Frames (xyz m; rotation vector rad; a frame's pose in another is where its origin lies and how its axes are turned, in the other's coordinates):
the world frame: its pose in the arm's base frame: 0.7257 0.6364 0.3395 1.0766 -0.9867 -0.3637
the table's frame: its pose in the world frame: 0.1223 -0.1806 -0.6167 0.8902 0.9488 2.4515
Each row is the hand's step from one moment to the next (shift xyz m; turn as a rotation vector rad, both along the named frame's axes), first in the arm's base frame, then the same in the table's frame.
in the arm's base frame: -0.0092 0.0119 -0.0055 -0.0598 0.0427 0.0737
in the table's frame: 0.0130 -0.0001 -0.0093 0.0831 -0.0414 0.0470
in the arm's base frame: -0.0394 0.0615 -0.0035 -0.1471 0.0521 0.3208
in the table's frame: 0.0641 -0.0191 -0.0296 0.1978 -0.1476 0.2575
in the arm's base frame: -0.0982 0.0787 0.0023 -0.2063 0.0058 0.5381
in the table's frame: 0.1236 -0.0050 -0.0230 0.2562 -0.2139 0.4699
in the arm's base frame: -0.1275 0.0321 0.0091 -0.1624 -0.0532 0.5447
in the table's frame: 0.1260 0.0358 0.0144 0.1900 -0.2004 0.4996
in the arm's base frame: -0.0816 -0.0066 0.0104 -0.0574 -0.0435 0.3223
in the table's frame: 0.0676 0.0381 0.0281 0.0734 -0.1296 0.2948
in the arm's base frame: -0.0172 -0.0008 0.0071 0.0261 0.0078 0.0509
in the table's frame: 0.0153 0.0048 0.0095 -0.0109 -0.0472 0.0314
